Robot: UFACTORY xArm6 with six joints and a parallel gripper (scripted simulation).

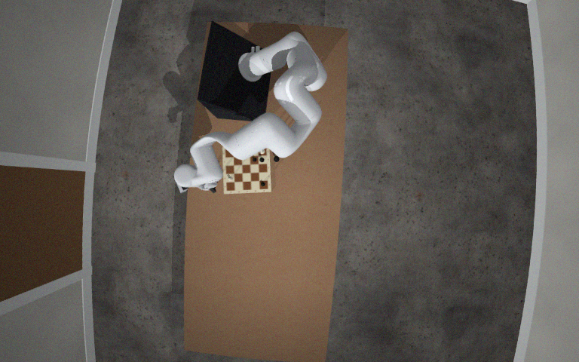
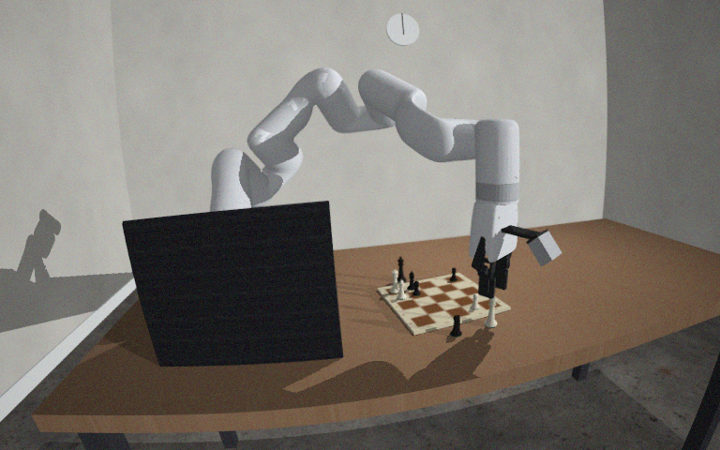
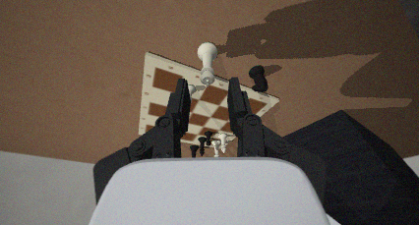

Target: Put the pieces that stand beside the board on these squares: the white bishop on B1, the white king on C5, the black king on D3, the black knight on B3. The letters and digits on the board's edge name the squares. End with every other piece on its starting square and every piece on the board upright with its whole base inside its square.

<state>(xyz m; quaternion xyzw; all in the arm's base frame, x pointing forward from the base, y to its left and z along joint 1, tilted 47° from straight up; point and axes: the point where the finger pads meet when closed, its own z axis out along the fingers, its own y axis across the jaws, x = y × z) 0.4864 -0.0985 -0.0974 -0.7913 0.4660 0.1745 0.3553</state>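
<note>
Now: the white king 60 mm below my hand. The rest, counted from my hand: chessboard (130 mm to the left, 90 mm below, 50 mm behind); black king (270 mm to the left, 100 mm behind, 60 mm below); white pawn (70 mm below, 60 mm to the left).
</note>
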